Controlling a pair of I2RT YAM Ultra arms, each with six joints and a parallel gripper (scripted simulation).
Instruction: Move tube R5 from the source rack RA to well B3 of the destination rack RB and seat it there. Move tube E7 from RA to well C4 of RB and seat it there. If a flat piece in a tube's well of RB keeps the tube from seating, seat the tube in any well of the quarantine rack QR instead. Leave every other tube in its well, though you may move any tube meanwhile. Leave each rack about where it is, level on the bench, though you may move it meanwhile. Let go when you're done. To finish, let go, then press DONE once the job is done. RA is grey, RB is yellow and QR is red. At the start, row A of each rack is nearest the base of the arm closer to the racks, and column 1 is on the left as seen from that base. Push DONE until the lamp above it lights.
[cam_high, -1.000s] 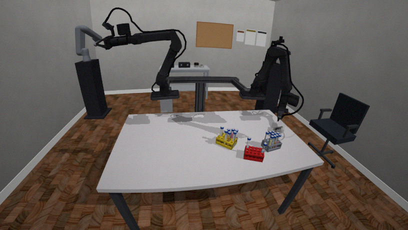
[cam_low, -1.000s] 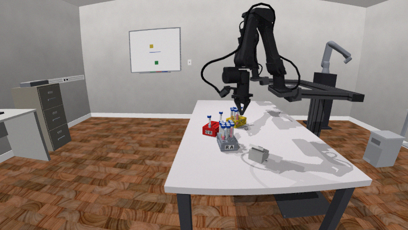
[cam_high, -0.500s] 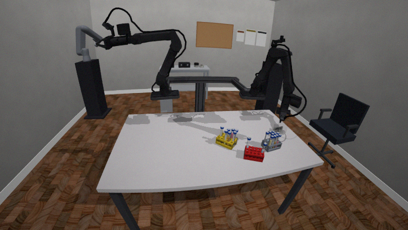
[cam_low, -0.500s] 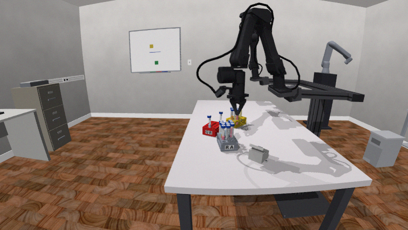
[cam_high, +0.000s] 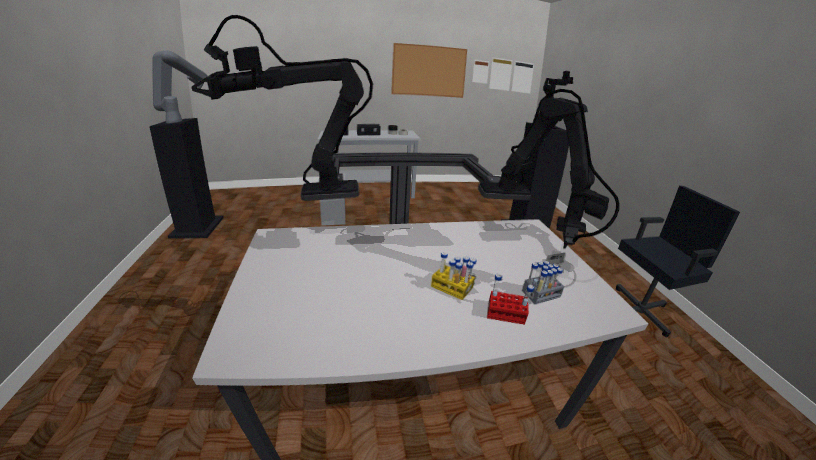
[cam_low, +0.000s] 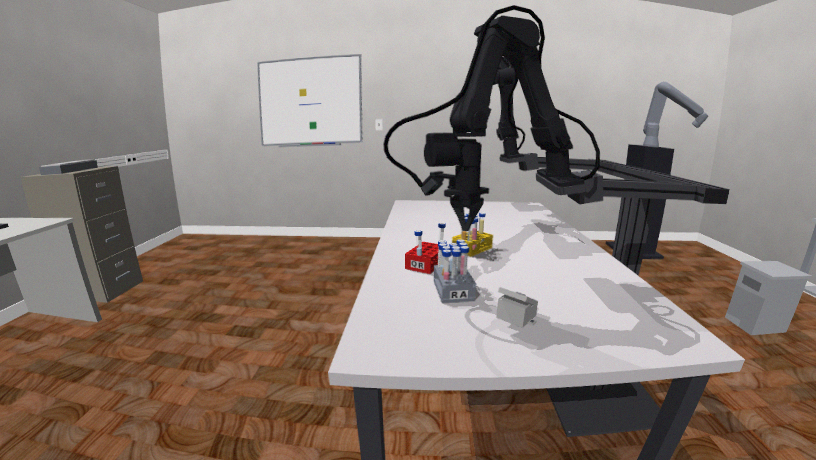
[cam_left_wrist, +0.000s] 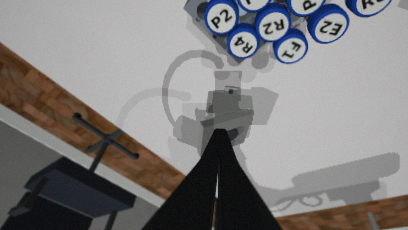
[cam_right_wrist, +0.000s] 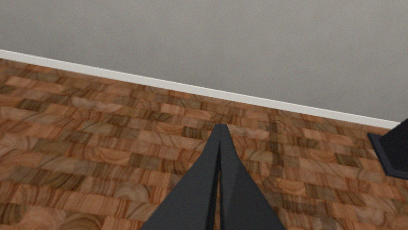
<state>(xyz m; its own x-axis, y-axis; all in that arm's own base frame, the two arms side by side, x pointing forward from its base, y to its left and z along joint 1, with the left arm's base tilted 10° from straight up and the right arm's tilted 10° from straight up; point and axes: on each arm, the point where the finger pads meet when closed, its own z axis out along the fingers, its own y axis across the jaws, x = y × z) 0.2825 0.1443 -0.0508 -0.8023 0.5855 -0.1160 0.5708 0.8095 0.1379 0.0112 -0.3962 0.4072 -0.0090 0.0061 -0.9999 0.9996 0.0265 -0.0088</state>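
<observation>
The red rack QR is 230 mm to the right of my left hand, 170 mm below it and 100 mm ahead of it. From my left hand the other things lie so: grey button box 150 mm below, 130 mm behind, 70 mm to the left; then grey rack RA 170 mm below, 50 mm to the right, 20 mm ahead; then yellow rack RB 380 mm to the right, 170 mm below, 60 mm behind.
</observation>
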